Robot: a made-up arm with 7 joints.
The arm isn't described. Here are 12 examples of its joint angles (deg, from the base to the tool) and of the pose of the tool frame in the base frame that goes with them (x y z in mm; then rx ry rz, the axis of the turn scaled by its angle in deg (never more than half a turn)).
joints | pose
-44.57 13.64 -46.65 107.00 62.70 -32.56 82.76 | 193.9 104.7 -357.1 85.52 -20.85 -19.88
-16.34 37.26 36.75 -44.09 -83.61 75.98 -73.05 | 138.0 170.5 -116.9 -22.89 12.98 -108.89
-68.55 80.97 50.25 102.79 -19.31 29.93 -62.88 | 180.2 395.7 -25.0 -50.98 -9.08 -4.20
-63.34 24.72 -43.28 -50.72 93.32 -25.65 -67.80 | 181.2 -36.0 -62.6 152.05 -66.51 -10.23
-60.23 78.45 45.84 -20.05 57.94 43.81 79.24 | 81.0 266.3 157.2 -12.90 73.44 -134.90
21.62 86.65 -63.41 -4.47 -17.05 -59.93 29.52 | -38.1 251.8 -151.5 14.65 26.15 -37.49
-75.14 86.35 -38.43 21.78 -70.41 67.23 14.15 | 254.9 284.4 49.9 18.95 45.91 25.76
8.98 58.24 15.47 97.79 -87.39 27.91 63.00 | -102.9 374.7 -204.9 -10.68 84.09 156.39
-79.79 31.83 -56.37 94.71 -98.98 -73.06 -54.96 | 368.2 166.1 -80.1 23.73 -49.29 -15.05
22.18 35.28 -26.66 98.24 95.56 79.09 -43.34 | -179.4 282.9 -236.7 -76.55 -95.77 8.69
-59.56 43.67 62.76 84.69 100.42 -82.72 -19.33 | 294.1 243.9 -149.6 64.54 -16.45 -44.28
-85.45 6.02 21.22 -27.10 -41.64 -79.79 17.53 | 235.0 46.1 47.6 -95.85 -150.77 2.80
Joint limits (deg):
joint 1: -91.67..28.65
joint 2: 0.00..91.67
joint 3: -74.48..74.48
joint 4: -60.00..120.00
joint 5: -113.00..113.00
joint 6: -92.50..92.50
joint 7: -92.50..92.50
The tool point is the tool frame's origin. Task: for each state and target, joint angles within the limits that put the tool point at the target. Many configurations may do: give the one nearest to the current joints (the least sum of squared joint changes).
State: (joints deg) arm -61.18 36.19 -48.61 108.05 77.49 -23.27 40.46
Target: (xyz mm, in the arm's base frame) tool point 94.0 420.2 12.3
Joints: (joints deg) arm -66.12 84.02 -56.60 119.15 78.03 -17.94 40.46
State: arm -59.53 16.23 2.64 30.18 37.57 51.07 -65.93
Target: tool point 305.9 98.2 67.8
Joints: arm -77.29 29.06 6.41 -13.92 44.16 46.08 -65.93
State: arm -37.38 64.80 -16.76 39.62 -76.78 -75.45 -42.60
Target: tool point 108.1 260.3 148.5
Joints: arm -49.37 89.32 21.22 -0.85 -66.96 -92.50 -42.60
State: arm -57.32 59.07 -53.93 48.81 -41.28 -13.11 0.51
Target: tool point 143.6 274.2 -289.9
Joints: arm -25.00 54.77 -63.52 51.94 -40.89 -10.50 0.51
